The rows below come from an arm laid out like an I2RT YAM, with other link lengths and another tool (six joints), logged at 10 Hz.
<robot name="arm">
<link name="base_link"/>
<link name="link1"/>
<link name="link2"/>
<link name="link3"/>
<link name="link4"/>
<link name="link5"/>
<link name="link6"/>
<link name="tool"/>
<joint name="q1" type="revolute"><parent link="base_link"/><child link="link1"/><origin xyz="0.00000 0.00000 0.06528"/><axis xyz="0 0 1"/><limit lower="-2.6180" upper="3.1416"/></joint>
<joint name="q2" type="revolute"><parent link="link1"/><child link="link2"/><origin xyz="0.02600 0.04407 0.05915"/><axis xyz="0 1 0"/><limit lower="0.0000" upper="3.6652"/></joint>
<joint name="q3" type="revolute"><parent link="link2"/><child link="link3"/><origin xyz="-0.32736 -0.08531 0.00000"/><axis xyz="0 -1 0"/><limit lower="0.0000" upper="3.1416"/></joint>
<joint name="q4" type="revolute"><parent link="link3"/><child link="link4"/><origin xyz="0.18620 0.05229 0.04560"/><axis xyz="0 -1 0"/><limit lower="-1.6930" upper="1.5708"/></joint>
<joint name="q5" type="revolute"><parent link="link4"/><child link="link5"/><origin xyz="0.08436 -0.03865 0.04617"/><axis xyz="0 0 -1"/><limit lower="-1.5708" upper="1.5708"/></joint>
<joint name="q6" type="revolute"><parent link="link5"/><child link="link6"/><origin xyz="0.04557 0.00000 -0.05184"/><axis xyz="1 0 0"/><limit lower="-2.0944" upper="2.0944"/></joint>
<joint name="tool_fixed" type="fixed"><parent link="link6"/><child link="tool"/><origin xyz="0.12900 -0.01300 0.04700" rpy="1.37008 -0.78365 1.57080"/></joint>
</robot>
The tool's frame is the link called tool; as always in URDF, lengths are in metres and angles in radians.
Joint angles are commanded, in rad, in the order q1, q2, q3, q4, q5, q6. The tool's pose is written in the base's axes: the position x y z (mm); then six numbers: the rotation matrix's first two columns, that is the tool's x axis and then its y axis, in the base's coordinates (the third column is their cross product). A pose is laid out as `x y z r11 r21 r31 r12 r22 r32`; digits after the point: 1 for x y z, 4 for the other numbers.
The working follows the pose.
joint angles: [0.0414 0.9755 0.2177 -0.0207 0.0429 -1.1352]
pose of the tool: 212.3 10.8 136.3 -0.2518 0.9284 -0.2734 0.4998 0.3667 0.7847
Where each joint sits with the arm in this pose, in the base's axes (m; each line is computed from the numbers above, not from the rounded line before):
q1: 0.0000 0.0000 0.0653
q2: 0.0242 0.0451 0.1244
q3: -0.1557 -0.0477 0.3955
q4: 0.0086 0.0114 0.3006
q5: 0.1026 -0.0234 0.2743
q6: 0.0987 -0.0255 0.2054
the tool: 0.2123 0.0108 0.1363

